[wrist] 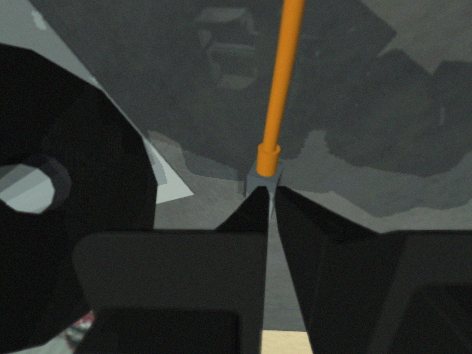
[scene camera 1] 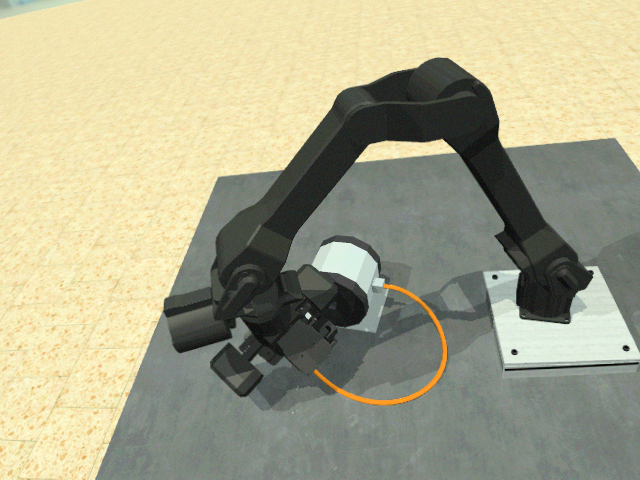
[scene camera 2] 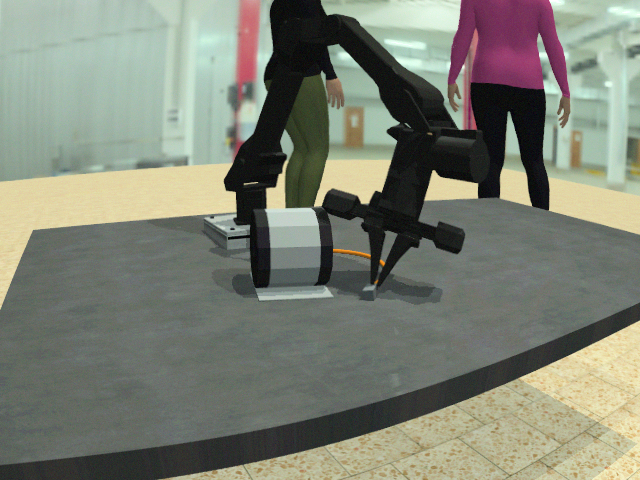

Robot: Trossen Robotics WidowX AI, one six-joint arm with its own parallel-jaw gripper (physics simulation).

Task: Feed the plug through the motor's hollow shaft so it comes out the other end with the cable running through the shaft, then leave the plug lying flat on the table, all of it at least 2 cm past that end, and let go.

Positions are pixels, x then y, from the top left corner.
Labels:
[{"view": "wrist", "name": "my gripper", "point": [270, 195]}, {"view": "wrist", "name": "grey plug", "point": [254, 179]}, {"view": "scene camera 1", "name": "my gripper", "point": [284, 343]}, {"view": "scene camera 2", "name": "my gripper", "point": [375, 285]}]

